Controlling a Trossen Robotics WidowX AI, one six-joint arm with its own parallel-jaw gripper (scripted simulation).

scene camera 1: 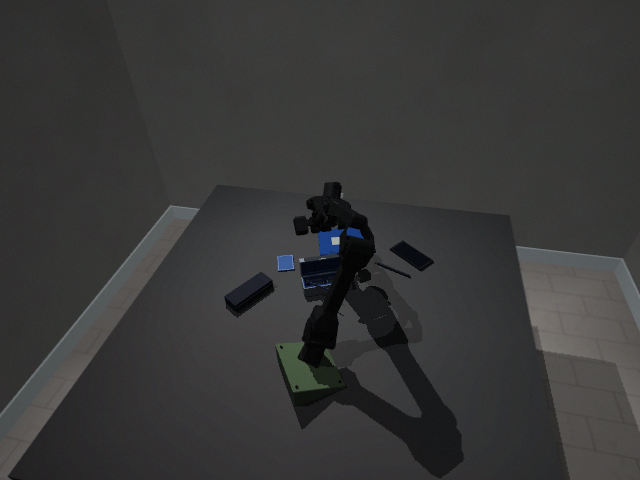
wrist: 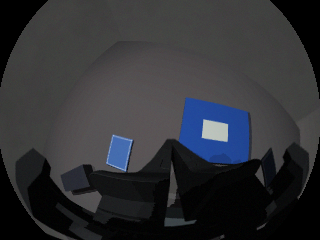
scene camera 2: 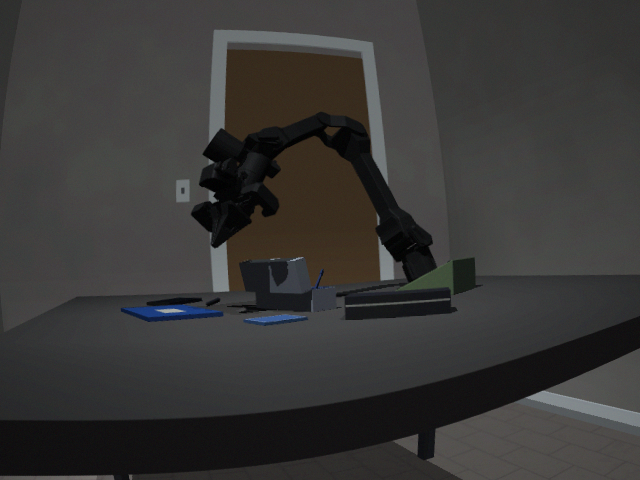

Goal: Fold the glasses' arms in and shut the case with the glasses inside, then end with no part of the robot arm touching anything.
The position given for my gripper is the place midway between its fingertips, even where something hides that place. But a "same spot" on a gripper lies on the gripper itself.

my gripper: scene camera 1 315,229; wrist; scene camera 2
same spot on my gripper: (wrist: 218,195) = (scene camera 2: 219,208)
